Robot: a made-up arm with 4 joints.
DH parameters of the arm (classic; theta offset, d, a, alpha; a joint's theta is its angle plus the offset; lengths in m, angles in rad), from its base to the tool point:
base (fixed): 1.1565 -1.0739 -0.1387 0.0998
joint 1: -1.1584 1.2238 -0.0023 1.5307
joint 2: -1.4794 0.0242 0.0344 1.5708
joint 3: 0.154 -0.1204 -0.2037 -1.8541
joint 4: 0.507 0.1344 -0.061 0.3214
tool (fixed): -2.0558 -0.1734 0 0
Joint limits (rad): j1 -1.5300..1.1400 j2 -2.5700..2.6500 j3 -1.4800..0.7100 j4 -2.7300..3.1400
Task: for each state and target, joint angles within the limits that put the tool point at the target. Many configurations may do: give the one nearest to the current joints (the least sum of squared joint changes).
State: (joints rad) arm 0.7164 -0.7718 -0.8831 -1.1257
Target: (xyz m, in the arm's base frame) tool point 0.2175 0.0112 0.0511
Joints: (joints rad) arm 1.0741 -1.1820 -0.5568 -1.3001
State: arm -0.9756 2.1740 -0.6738 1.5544
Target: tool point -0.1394 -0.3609 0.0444
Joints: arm -0.2295 2.6500 -1.0128 0.6671
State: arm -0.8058 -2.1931 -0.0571 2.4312
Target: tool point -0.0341 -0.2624 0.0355
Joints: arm -1.1646 -2.5006 -0.6663 2.1308
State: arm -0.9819 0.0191 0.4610 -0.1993
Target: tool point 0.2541 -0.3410 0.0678
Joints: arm -1.3815 -0.7725 0.6145 -1.0362
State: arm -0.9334 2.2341 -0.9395 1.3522
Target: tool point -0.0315 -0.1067 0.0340
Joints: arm -1.0566 2.6418 -0.2251 2.0614
